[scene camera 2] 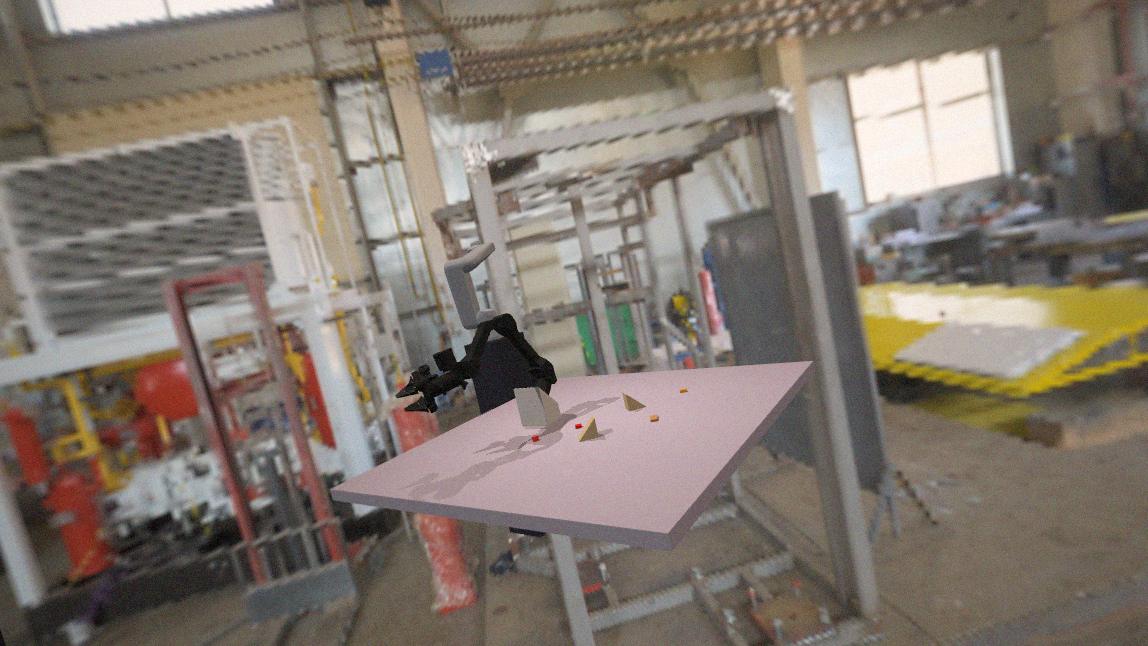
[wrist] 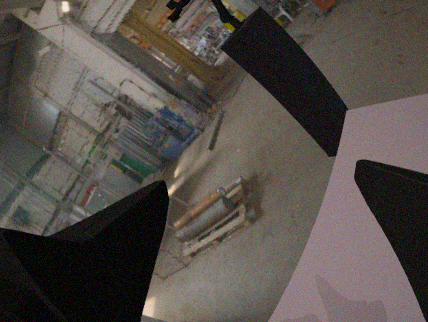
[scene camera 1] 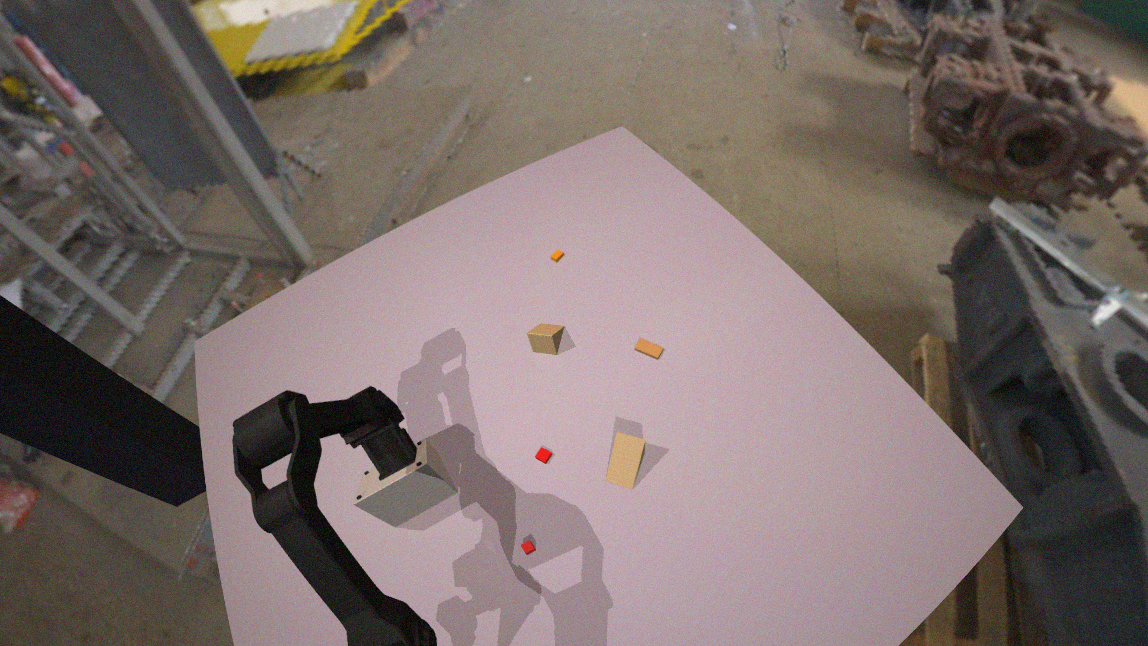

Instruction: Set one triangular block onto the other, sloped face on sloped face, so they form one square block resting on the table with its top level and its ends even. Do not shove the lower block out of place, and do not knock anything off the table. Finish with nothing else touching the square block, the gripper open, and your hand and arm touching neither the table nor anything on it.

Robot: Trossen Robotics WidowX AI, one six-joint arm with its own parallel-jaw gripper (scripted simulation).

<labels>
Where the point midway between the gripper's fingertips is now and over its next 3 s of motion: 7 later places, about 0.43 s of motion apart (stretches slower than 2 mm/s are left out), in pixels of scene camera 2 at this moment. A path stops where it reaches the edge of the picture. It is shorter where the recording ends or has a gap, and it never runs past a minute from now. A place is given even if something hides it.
The gripper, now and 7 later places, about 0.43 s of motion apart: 400, 403; 433, 404; 472, 407; 532, 410; 591, 406; 595, 407; 595, 413; 593, 419
</labels>
